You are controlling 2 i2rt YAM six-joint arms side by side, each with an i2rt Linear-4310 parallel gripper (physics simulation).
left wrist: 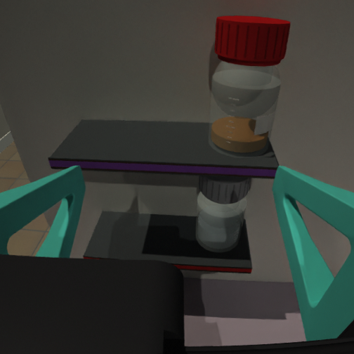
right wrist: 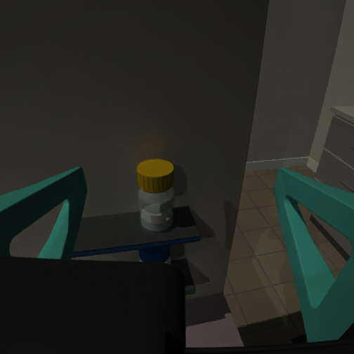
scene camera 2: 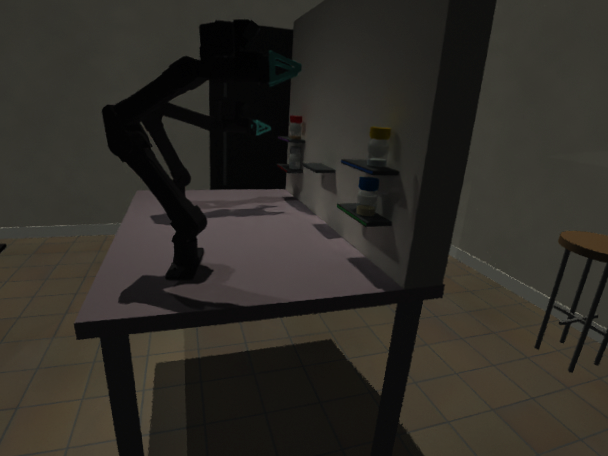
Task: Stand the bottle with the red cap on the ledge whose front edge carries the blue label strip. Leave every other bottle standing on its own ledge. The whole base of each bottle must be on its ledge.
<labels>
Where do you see a red-capped bottle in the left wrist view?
At 245,85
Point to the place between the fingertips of my right gripper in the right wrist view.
180,177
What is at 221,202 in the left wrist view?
A grey-capped bottle.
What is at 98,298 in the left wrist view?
My left gripper.
</labels>
